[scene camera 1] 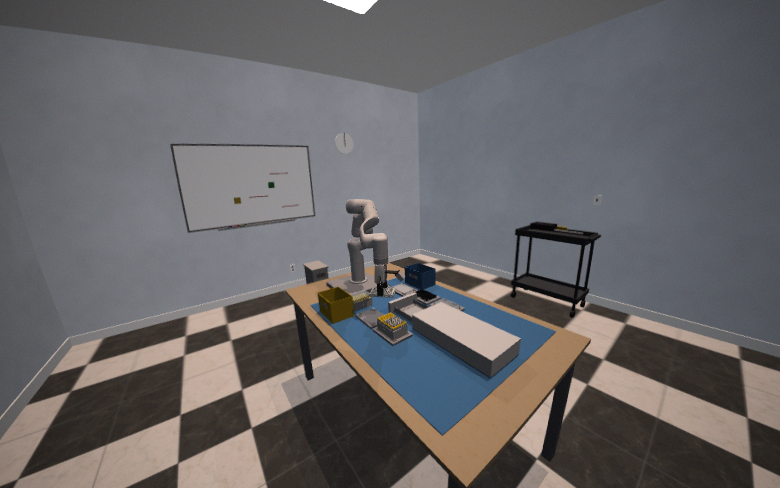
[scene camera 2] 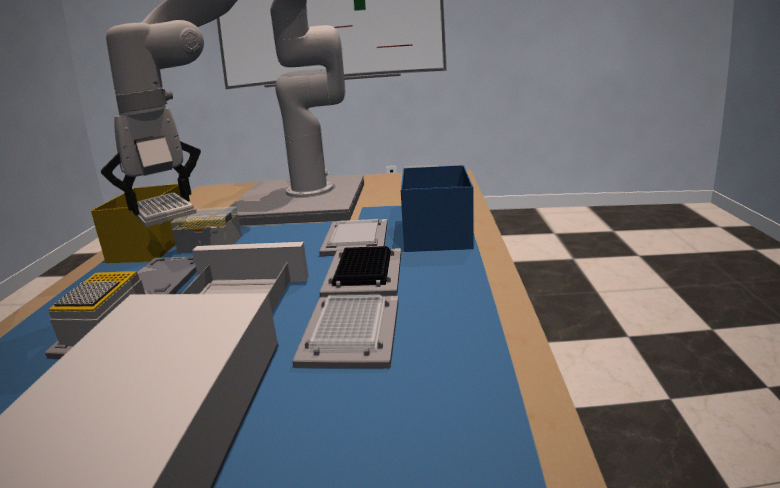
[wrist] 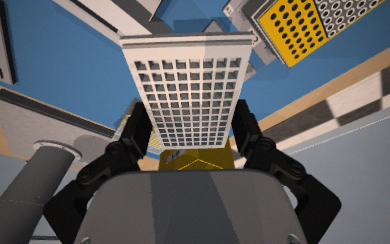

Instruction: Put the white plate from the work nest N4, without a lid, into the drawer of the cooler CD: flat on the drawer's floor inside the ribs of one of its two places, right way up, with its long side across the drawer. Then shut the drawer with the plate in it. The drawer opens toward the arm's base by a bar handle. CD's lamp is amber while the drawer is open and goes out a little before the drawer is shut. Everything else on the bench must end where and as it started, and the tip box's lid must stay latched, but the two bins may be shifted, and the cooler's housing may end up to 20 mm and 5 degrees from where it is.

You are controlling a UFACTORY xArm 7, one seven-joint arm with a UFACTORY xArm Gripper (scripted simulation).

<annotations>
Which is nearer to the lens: the clear plate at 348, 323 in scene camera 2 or the black plate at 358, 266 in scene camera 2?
The clear plate.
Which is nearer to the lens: the white plate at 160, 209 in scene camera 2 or the yellow bin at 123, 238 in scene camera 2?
The white plate.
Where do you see a blue bin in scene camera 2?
434, 219
</annotations>
